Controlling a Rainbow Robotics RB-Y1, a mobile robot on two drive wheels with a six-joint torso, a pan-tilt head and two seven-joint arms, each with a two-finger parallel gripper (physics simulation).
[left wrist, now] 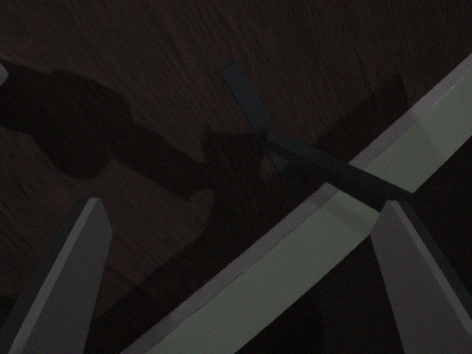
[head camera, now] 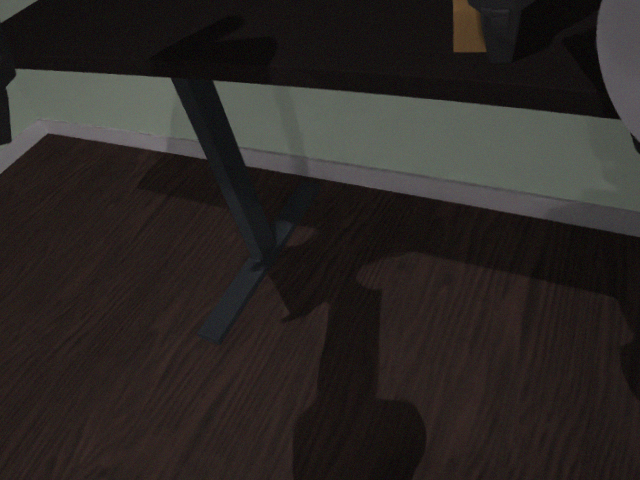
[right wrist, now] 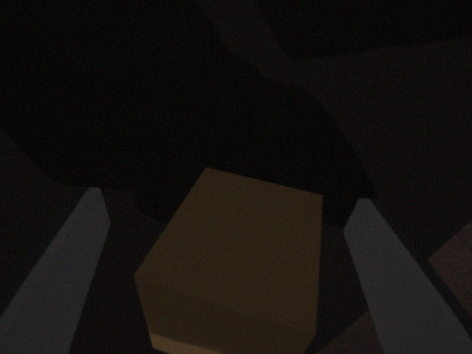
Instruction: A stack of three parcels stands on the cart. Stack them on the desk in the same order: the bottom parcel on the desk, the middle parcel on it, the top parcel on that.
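Places are measured from the robot's base along level axes (x back, y right, z up), in centimetres.
Where they show: left gripper, fingertip midpoint: (left wrist: 244, 217); right gripper, fingertip midpoint: (head camera: 504, 20) (right wrist: 232, 210).
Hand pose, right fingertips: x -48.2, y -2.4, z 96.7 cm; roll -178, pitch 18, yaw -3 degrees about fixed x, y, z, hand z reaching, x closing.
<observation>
Things, the pixels of their top centre, and the offset from my right fingertips. "spot": a spot on its surface instead. Level surfaces: height alone.
- orange-brown box-shaped parcel, middle of its top: (right wrist: 215, 343) dz +4.0, dx +0.7, dy -2.0 cm
- dark desk top, its level: dz -1.6 cm
- dark desk leg, surface spot: (head camera: 222, 149) spot: dz -49.4, dx -41.3, dy -66.9 cm
- wooden floor, its level: dz -96.6 cm
An orange-brown box-shaped parcel (head camera: 467, 31) (right wrist: 235, 240) stands on the dark desk top (head camera: 336, 41) (right wrist: 410, 130), near its front edge at the upper right of the head view. My right gripper (head camera: 500, 57) (right wrist: 232, 210) is open, right at this parcel and partly covering it in the head view. In the right wrist view the parcel shows between the two spread fingers, with nothing gripped. My left gripper (left wrist: 244, 217) is open and empty near the desk's front edge; part of it shows at the left edge of the head view. The other two parcels and the cart do not show.
A dark desk leg (head camera: 222, 149) (left wrist: 330, 167) runs down to a flat foot (head camera: 232, 304) (left wrist: 247, 100) on the wooden floor (head camera: 103, 289) (left wrist: 150, 45). A pale green wall (head camera: 413, 134) (left wrist: 280, 265) with a light baseboard (head camera: 403, 180) stands behind the desk. Shadows of the robot fall across desk and floor.
</observation>
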